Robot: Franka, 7 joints.
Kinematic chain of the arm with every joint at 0, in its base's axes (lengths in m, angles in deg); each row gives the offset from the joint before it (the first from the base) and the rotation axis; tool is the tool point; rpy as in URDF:
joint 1: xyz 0 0 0.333 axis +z
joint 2: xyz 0 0 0 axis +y
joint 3: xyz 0 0 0.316 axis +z
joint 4: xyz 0.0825 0 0 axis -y
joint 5: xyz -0.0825 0 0.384 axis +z
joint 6: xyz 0 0 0 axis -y
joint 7: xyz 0.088 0 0 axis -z
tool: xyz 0 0 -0.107 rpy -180 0 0
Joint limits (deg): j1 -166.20..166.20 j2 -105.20..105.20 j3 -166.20..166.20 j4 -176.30..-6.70 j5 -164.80..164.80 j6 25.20..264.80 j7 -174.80..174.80
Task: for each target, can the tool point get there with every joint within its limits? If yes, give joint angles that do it. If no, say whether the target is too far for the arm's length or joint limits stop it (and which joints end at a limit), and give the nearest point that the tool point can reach.
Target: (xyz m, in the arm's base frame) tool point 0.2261 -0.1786 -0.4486
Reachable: no: joint limits stop it (at a limit: joint 2) | nearest point 0.2256 -0.1782 -0.3608 | short by 0.088 m
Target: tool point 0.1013 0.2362 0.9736
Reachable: yes | joints 75.53 -37.88 -8.11 -91.42 -128.73 165.21 -140.50
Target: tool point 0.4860 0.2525 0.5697
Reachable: yes | joints -69.27 31.24 116.09 -118.21 78.05 176.58 -9.82
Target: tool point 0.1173 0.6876 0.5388
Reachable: yes | joints 64.82 45.71 18.15 -38.52 34.79 64.37 -113.91
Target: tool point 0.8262 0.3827 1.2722
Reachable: no: too far | nearest point 0.5418 0.2510 0.9490 | short by 0.450 m
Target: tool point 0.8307 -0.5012 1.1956
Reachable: no: too far | nearest point 0.5490 -0.3312 0.9030 | short by 0.440 m
